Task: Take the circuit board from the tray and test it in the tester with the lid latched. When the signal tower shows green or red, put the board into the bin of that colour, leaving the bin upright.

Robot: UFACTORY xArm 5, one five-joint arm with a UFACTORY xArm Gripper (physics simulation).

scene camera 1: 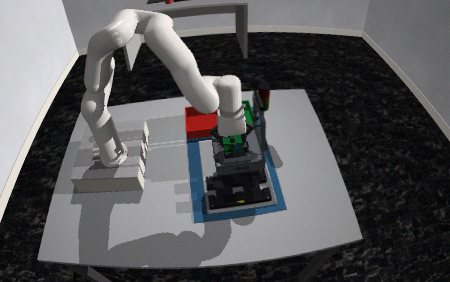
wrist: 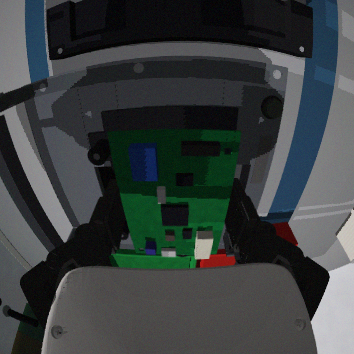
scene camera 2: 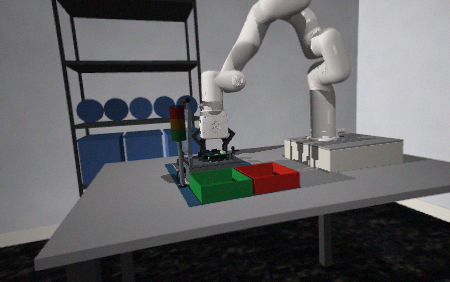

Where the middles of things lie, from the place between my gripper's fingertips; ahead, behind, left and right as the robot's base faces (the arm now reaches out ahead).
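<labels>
Green circuit board (wrist: 175,183): 1 cm above my hand; going by their middles, it is the nearest to my hand of the things named here. Red bin (scene camera 2: 267,177): 4 cm below my hand, 10 cm behind it, 20 cm to the left of it. Green bin (scene camera 2: 210,186): 4 cm below my hand, 5 cm ahead of it, 20 cm to the left of it.
</labels>
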